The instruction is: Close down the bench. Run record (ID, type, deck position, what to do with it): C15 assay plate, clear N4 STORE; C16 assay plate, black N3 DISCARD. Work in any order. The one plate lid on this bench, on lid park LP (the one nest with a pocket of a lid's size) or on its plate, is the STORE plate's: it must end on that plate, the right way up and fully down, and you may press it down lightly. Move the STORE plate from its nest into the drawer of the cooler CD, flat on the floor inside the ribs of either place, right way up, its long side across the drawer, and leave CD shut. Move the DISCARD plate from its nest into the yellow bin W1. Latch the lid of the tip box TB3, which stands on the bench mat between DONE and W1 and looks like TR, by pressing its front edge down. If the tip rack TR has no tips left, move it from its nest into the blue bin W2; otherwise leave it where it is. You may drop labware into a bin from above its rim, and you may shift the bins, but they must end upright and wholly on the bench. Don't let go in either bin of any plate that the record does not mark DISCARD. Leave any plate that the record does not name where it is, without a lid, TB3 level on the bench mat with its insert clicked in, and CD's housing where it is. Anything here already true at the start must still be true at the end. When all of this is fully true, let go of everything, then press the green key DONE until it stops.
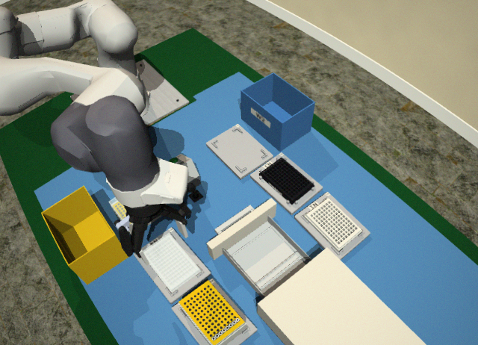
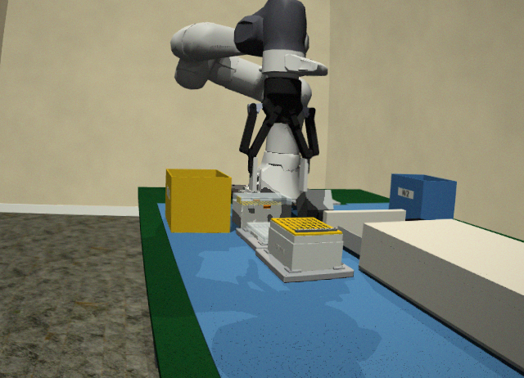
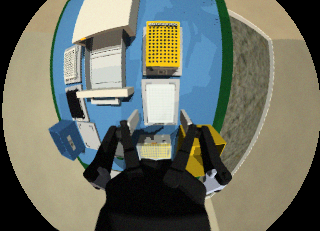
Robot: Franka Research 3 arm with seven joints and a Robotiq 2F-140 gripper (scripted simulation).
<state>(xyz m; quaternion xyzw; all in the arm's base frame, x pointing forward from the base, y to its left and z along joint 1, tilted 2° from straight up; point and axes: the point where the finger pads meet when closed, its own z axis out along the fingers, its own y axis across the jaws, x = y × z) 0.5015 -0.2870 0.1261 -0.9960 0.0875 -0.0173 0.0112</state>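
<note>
My gripper is now 10 cm above the plate lid. From my hand the other things lie so: nest N4 (12 cm below); tip rack TR (16 cm ahead, 4 cm to the right, 7 cm below); tip box TB3 (17 cm behind, 5 cm to the left, 9 cm below).
</note>
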